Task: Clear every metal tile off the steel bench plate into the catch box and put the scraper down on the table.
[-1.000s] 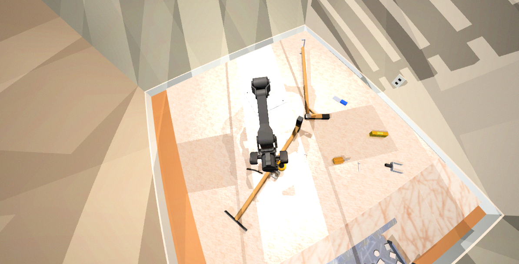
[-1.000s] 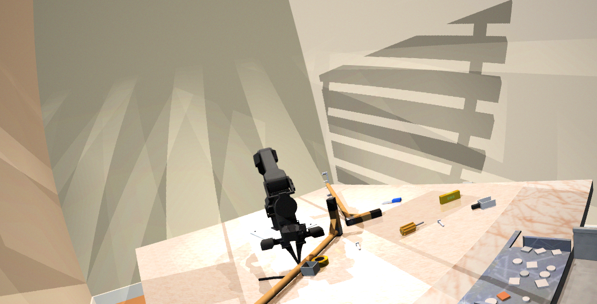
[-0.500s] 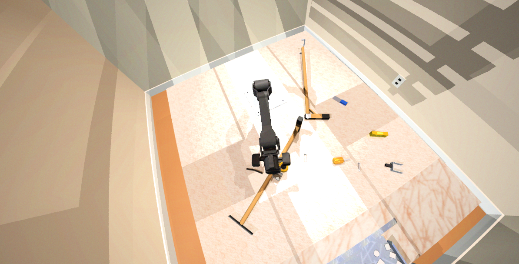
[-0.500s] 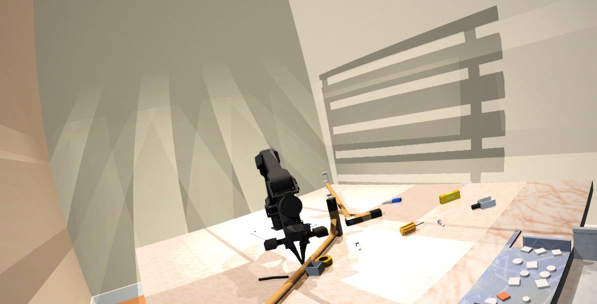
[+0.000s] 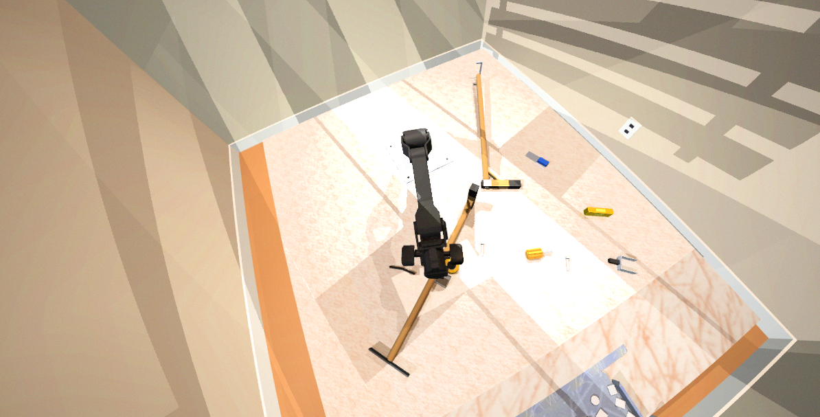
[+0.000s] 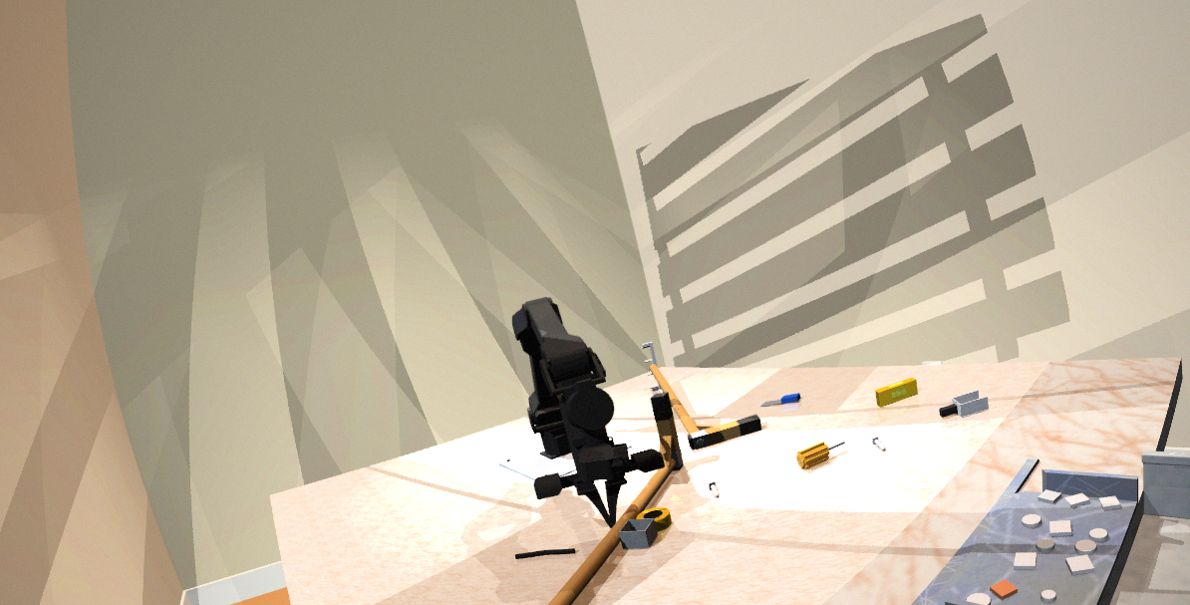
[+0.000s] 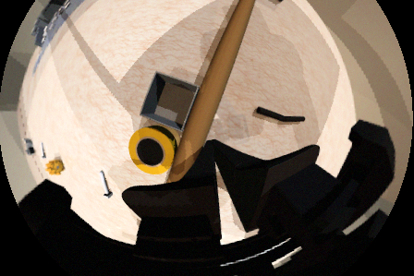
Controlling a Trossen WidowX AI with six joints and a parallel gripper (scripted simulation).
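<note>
Now: the long scraper 3 cm ahead of my gripper tip and 5 cm above it. The rest, counted from my gripper tip: grey box (5 cm ahead, 1 cm to the left, 1 cm below); then yellow tape roll (2 cm ahead, 6 cm to the left, 1 cm below); then black strip (3 cm behind, 10 cm to the right, 1 cm below).
</note>
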